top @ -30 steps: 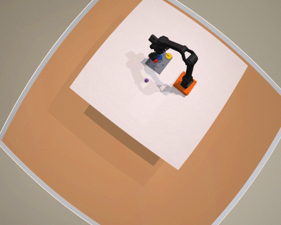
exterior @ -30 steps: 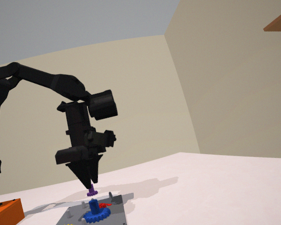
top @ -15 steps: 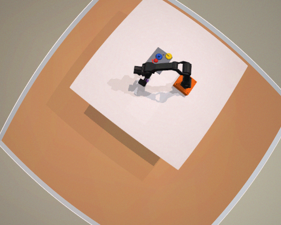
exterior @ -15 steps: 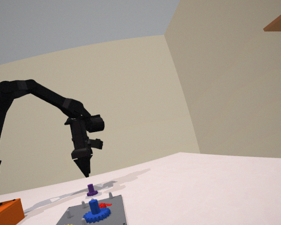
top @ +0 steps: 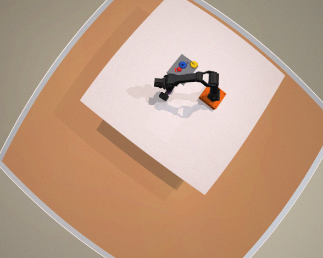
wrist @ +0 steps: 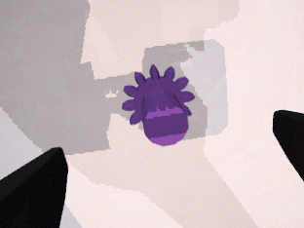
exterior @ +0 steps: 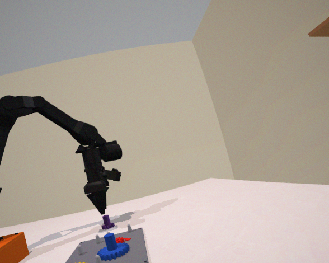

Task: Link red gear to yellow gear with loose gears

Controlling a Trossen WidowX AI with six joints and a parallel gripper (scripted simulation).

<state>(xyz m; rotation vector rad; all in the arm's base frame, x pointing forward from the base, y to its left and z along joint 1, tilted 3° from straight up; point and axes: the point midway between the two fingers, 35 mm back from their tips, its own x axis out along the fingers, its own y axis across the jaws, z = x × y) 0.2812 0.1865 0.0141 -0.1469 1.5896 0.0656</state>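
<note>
The purple gear is 4 cm below my gripper tip. Round my gripper tip: red gear: 20 cm to the right, 6 cm ahead, 4 cm below; yellow gear: 31 cm to the right, 4 cm below, 1 cm behind; blue gear: 25 cm to the right, 6 cm ahead, 3 cm below.
</note>
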